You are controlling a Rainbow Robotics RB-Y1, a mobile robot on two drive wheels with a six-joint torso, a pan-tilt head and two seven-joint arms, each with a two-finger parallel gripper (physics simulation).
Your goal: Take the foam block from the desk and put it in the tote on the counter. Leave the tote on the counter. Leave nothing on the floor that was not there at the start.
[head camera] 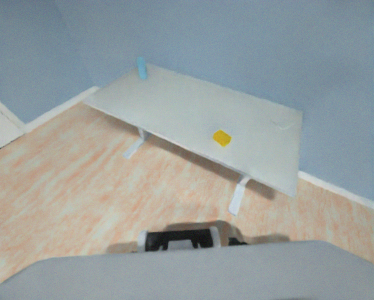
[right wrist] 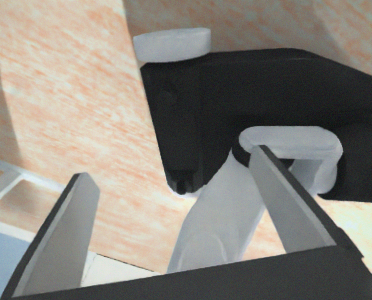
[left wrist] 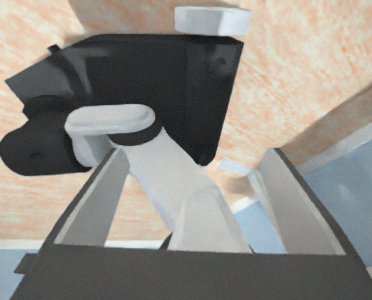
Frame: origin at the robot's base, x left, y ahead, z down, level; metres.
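Seen in the pictures: left gripper, fingertip midpoint: [left wrist: 192, 156]; right gripper, fingertip midpoint: [right wrist: 172, 169].
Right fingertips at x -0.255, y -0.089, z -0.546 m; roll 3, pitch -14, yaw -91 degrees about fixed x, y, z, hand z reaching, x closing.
Note:
A point is followed by its place in that frame.
A yellow block [head camera: 222, 138] {z -0.765, x -0.268, y 0.459 m}, which looks like the foam block, lies on the white desk [head camera: 175, 105] {z -0.720, x 0.008, y 0.839 m}, right of its middle and nearer the front edge in the head view. My left gripper [left wrist: 192, 156] {z -0.539, x 0.209, y -0.124 m} is open, with no object between its fingers; the robot's own arm and base show beyond them in the left wrist view. My right gripper [right wrist: 172, 169] {z -0.546, x -0.255, y -0.089 m} is open and holds nothing, with floor and the robot's own body beyond. Both grippers are away from the block. The tote and the counter do not show in these views.
A light blue object [head camera: 142, 68] {z -0.818, x 0.280, y 1.215 m} lies at the desk's far left corner. The desk stands by a blue wall [head camera: 225, 45] {z -1.021, x -0.375, y 1.159 m}; its foot [head camera: 239, 197] rests on the floor [head camera: 75, 180] {z -0.001, x 1.023, y 0.604 m}. The robot's black front part [head camera: 179, 235] {z -0.191, x -0.001, y 0.041 m} is below the desk in the head view.

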